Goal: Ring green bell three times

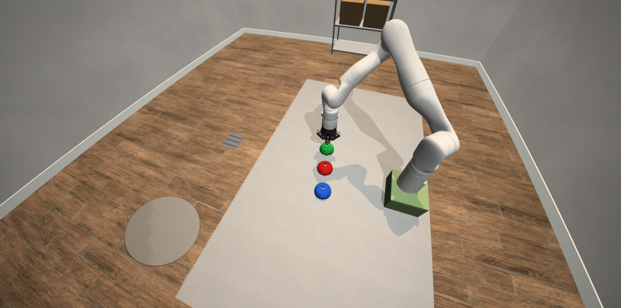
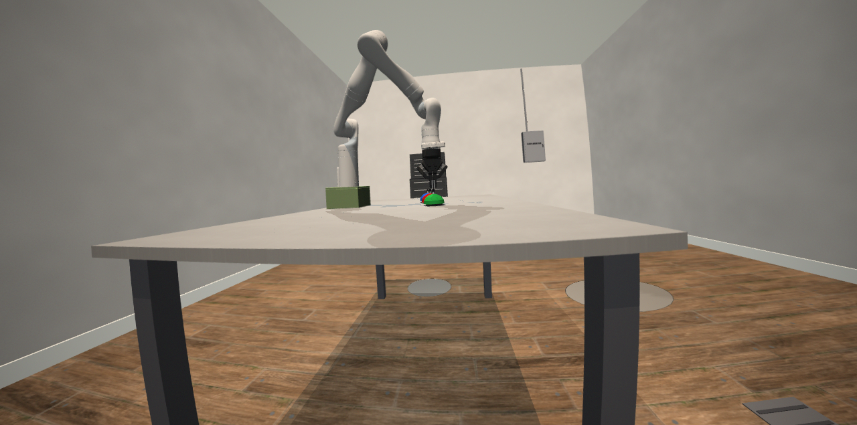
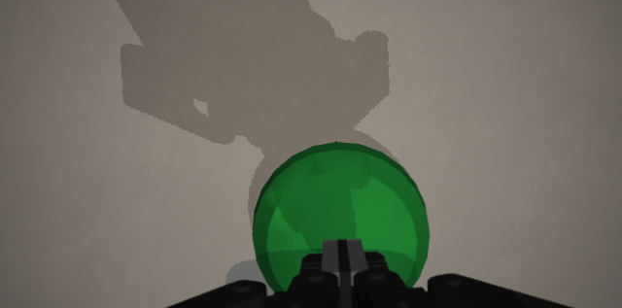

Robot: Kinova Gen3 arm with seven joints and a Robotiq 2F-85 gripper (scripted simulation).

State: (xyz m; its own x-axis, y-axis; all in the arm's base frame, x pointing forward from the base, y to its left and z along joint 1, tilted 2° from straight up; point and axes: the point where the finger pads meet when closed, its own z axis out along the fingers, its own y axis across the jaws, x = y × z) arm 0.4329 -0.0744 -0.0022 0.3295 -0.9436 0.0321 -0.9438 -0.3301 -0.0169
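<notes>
Right now my hand is 4 cm above the green bell. Round my hand: red bell 12 cm to the left, 4 cm below, 4 cm behind; then blue bell 24 cm to the left, 9 cm behind, 4 cm below.
</notes>
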